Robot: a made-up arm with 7 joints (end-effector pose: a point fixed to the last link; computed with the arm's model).
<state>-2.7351 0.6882 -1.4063 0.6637 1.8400 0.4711 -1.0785</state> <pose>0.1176 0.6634 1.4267 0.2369 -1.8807 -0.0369</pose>
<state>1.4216 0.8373 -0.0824 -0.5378 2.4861 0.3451 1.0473</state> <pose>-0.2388 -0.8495 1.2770 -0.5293 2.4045 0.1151</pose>
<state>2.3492 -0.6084 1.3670 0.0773 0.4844 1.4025 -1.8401</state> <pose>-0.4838 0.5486 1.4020 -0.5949 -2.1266 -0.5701</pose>
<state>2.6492 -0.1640 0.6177 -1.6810 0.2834 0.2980 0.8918</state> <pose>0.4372 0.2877 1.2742 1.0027 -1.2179 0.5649</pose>
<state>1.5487 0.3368 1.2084 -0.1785 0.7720 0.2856 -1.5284</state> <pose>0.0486 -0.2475 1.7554 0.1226 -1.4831 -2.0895</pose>
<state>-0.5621 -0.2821 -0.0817 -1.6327 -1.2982 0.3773 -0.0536</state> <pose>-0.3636 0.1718 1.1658 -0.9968 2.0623 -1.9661</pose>
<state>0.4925 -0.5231 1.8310 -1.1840 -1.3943 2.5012 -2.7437</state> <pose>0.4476 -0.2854 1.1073 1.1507 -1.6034 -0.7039</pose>
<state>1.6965 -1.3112 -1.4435 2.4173 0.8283 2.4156 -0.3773</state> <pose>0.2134 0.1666 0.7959 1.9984 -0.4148 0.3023</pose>
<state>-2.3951 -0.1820 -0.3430 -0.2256 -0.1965 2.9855 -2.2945</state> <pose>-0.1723 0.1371 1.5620 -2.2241 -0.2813 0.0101</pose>
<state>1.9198 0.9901 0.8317 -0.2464 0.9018 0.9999 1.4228</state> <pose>0.4247 -0.7266 1.2992 2.0718 -2.1415 0.4584</pose>
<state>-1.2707 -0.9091 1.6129 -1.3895 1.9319 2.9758 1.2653</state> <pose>-0.2754 -0.6175 1.2234 2.3851 -1.6405 -1.0624</pose>
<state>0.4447 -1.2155 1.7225 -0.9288 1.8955 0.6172 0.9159</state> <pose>0.9530 0.0260 1.0487 1.1775 -1.4441 -0.1424</pose>
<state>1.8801 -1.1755 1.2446 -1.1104 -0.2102 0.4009 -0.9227</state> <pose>0.3302 0.8095 0.9896 -1.6651 -2.3030 0.1068</pose>
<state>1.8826 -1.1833 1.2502 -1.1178 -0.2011 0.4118 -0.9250</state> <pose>0.3287 0.8115 0.9807 -1.6679 -2.2864 0.1108</pose>
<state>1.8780 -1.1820 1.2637 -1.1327 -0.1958 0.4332 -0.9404</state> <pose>0.3366 0.8057 0.9729 -1.6917 -2.2436 0.0973</pose>
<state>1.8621 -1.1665 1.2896 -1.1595 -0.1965 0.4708 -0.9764</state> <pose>0.3583 0.7875 0.9662 -1.7485 -2.1592 0.0590</pose>
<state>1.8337 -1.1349 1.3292 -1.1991 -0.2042 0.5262 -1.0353</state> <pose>0.3929 0.7548 0.9596 -1.8405 -2.0273 0.0002</pose>
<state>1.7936 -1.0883 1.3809 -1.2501 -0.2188 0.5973 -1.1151</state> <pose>0.4350 0.7078 0.9513 -1.9621 -1.8509 -0.0661</pose>
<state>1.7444 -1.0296 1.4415 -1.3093 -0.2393 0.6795 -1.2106</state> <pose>0.4772 0.6494 0.9402 -2.1015 -1.6404 -0.1230</pose>
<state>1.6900 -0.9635 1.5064 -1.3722 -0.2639 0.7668 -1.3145</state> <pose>0.5122 0.5851 0.9262 -2.2439 -1.4137 -0.1565</pose>
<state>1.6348 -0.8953 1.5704 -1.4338 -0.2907 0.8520 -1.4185</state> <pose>0.5363 0.5215 0.9113 -2.3755 -1.1931 -0.1608</pose>
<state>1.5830 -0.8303 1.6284 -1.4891 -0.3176 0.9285 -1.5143</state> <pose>0.5496 0.4643 0.8980 -2.4862 -0.9988 -0.1407</pose>
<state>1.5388 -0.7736 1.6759 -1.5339 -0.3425 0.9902 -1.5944</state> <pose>0.5548 0.4177 0.8885 -2.5705 -0.8464 -0.1083</pose>
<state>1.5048 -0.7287 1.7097 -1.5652 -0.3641 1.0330 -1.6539</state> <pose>0.5563 0.3831 0.8837 -2.6283 -0.7425 -0.0790</pose>
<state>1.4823 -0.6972 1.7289 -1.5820 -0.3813 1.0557 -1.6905</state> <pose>0.5572 0.3603 0.8836 -2.6613 -0.6857 -0.0633</pose>
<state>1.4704 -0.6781 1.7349 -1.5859 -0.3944 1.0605 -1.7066</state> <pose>0.5593 0.3475 0.8874 -2.6749 -0.6682 -0.0647</pose>
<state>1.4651 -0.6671 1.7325 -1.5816 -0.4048 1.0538 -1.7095</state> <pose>0.5625 0.3406 0.8938 -2.6766 -0.6744 -0.0782</pose>
